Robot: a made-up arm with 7 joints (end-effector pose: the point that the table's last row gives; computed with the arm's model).
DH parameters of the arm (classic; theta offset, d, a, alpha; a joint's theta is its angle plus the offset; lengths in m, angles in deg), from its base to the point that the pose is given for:
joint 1: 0 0.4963 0 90
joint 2: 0 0.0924 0 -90
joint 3: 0 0.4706 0.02 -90
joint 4: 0 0.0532 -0.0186 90
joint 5: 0 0.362 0 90
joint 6: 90 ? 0.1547 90
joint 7: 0 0.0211 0 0
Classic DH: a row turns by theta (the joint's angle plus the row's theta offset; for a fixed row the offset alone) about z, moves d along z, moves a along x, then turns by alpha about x.
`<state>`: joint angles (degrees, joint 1 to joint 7).
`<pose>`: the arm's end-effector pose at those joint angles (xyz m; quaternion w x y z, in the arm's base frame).
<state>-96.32 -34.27 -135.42 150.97 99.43 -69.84 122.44</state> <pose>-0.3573 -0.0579 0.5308 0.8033 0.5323 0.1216 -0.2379</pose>
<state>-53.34 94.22 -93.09 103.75 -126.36 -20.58 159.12</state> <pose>-0.8226 0.0323 0.5001 0.3074 -0.7916 -0.5157 -0.1133</pose>
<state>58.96 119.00 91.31 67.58 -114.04 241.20 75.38</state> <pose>-0.4275 -0.5086 0.1364 0.6140 -0.4028 0.6307 -0.2510</pose>
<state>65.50 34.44 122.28 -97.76 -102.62 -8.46 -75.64</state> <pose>0.4777 -0.1755 0.8217 0.6454 -0.3607 -0.4957 -0.4558</pose>
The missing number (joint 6, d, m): 0.1313
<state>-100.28 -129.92 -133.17 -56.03 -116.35 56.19 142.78</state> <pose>0.0202 -0.2315 -0.2655 0.2633 0.7939 0.1746 0.5195</pose>
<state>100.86 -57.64 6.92 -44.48 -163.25 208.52 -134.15</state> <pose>-0.1077 0.3267 0.9818 0.4323 -0.7345 -0.5224 0.0244</pose>
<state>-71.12 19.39 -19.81 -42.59 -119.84 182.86 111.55</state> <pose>-0.0088 0.3408 0.9515 0.8189 0.3092 0.3898 0.2860</pose>
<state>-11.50 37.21 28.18 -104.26 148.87 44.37 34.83</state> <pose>-0.7015 -0.0792 0.5834 0.0152 -0.0050 -0.9990 -0.0422</pose>
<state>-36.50 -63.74 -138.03 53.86 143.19 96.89 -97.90</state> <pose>0.0378 -0.5551 0.9769 0.9274 0.2314 -0.1623 0.2451</pose>
